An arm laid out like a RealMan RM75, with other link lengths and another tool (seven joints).
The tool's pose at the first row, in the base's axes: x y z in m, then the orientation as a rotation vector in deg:
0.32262 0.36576 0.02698 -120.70 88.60 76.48
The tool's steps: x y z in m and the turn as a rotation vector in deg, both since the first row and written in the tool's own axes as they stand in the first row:
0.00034 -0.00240 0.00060 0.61 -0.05 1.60
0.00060 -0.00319 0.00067 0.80 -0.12 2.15
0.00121 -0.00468 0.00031 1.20 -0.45 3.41
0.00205 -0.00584 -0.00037 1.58 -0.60 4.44
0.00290 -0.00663 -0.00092 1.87 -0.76 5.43
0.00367 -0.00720 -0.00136 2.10 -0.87 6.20
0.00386 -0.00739 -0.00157 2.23 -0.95 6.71
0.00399 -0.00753 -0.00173 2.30 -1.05 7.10
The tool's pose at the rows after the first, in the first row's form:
0.32433 0.36694 0.02560 -119.48 90.80 76.40
0.32497 0.36715 0.02510 -119.02 91.52 76.43
0.32644 0.36717 0.02436 -117.79 93.09 76.68
0.32782 0.36669 0.02374 -116.86 94.44 76.73
0.32882 0.36613 0.02315 -115.99 95.69 76.85
0.32957 0.36560 0.02263 -115.32 96.67 76.93
0.32985 0.36543 0.02255 -114.87 97.31 77.01
0.33006 0.36530 0.02249 -114.51 97.77 77.13

